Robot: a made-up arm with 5 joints. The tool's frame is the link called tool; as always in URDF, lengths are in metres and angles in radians.
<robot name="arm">
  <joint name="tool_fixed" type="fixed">
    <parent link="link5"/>
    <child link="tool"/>
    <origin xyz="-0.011 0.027 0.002" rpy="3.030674 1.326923 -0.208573"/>
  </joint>
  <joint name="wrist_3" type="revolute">
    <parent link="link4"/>
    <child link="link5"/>
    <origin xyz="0.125 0.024 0.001" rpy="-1.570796 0 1.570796"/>
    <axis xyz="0 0 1"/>
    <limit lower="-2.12" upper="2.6"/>
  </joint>
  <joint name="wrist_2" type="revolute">
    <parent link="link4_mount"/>
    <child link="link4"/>
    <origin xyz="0.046 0.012 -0.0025" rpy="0 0 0"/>
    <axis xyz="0 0 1"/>
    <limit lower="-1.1" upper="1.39"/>
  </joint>
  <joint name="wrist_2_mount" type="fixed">
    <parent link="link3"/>
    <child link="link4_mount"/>
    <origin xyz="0.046 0.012 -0.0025" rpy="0 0 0"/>
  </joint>
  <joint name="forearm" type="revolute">
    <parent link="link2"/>
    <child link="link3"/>
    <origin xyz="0.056 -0.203 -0.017" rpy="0 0 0"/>
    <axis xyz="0 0 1"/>
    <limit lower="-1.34" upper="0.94"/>
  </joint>
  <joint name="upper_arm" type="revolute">
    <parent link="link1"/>
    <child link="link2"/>
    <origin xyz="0.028 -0.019 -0.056" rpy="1.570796 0 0"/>
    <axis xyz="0 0 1"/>
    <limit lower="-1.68" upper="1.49"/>
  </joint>
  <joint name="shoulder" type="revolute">
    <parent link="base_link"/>
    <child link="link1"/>
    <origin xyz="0.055 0.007 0.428" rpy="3.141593 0 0"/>
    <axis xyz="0 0 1"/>
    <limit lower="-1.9" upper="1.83"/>
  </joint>
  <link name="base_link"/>
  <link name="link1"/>
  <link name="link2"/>
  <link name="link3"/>
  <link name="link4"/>
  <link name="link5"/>
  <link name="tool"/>
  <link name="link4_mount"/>
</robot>
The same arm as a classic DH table. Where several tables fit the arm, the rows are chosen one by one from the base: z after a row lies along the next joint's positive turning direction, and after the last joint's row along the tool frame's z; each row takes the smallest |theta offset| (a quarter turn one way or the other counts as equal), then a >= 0, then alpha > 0; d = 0 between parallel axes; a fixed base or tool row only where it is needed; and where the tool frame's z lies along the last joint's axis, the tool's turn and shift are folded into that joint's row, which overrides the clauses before.
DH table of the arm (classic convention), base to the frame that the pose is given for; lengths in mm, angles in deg. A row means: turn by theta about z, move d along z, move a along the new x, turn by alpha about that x. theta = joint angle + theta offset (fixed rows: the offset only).
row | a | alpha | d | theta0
base (fixed) | 55.4 | 180 | 0 | 7.25
shoulder | 28 | 90 | -484 | 7.25
upper_arm | 210.6 | 0 | 0 | -74.58
forearm | 95.1 | 0 | 0 | 89.2
wrist_2 | 24 | -90 | -2 | 75.38
wrist_3 | 25.8 | -103.89 | -119.7 | 84.6
tool (fixed) | 0 | 0 | 13.9 | 91.58
Joint limits (deg, base to tool): -108.86..104.85 -96.26..85.37 -76.78..53.86 -63.03..79.64 -121.47..148.97

